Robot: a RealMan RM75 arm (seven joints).
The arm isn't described. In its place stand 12 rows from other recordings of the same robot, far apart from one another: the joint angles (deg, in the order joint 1, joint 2, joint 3, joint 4, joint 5, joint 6, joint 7), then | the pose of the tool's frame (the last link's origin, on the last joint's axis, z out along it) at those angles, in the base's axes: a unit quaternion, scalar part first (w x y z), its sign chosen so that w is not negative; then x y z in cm.
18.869 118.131 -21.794 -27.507 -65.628 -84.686 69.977 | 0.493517 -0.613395 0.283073 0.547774 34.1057 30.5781 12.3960
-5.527 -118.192 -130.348 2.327 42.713 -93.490 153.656 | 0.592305 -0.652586 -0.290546 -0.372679 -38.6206 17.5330 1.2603
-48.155 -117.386 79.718 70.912 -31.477 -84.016 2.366 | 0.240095 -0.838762 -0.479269 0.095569 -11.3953 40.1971 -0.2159
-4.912 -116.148 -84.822 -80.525 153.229 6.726 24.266 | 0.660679 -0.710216 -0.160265 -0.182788 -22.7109 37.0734 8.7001
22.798 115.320 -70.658 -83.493 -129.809 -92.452 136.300 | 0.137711 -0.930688 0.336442 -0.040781 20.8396 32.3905 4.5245
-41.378 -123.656 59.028 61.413 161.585 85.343 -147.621 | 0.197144 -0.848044 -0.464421 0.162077 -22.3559 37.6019 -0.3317
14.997 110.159 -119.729 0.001 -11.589 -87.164 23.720 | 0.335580 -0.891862 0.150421 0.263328 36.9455 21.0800 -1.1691
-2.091 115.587 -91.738 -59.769 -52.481 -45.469 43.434 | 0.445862 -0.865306 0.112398 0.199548 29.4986 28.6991 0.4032
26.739 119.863 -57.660 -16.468 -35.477 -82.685 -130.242 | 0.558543 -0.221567 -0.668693 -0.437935 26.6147 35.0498 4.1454
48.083 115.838 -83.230 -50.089 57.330 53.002 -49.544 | 0.228436 -0.944505 0.233948 0.031553 12.8248 43.8966 -4.1388
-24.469 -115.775 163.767 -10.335 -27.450 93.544 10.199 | 0.344158 -0.894097 0.213279 -0.191464 -32.7392 24.6333 -2.7410
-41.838 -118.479 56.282 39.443 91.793 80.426 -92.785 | 0.091332 -0.915598 -0.193148 -0.340636 -14.1400 39.4445 -0.1983
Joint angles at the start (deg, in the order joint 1, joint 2, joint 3, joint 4, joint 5, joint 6, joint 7):
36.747 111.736 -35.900 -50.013 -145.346 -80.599 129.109
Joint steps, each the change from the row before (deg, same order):
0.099 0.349 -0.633 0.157 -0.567 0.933 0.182
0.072 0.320 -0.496 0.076 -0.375 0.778 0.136
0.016 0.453 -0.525 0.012 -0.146 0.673 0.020
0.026 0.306 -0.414 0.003 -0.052 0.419 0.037
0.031 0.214 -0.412 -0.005 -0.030 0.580 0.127
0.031 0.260 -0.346 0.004 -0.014 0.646 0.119
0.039 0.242 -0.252 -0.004 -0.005 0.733 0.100
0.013 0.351 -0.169 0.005 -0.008 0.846 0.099
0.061 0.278 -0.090 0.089 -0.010 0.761 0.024
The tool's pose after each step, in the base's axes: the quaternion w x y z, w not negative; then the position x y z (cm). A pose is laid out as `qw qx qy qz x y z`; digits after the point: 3 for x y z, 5 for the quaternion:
0.25347 -0.82113 0.51101 0.01897 30.455 38.577 8.747
0.25589 -0.82127 0.50972 0.01479 30.452 38.668 8.451
0.25652 -0.82233 0.50776 0.01240 30.378 38.719 8.048
0.25646 -0.82331 0.50622 0.01088 30.295 38.759 7.761
0.25850 -0.82354 0.50484 0.00972 30.235 38.853 7.574
0.26083 -0.82352 0.50369 0.00934 30.172 38.952 7.366
0.26435 -0.82312 0.50250 0.00969 30.121 39.077 7.208
0.26812 -0.82224 0.50191 0.01096 30.081 39.189 6.988
0.27141 -0.82158 0.50119 0.01224 30.043 39.304 6.802

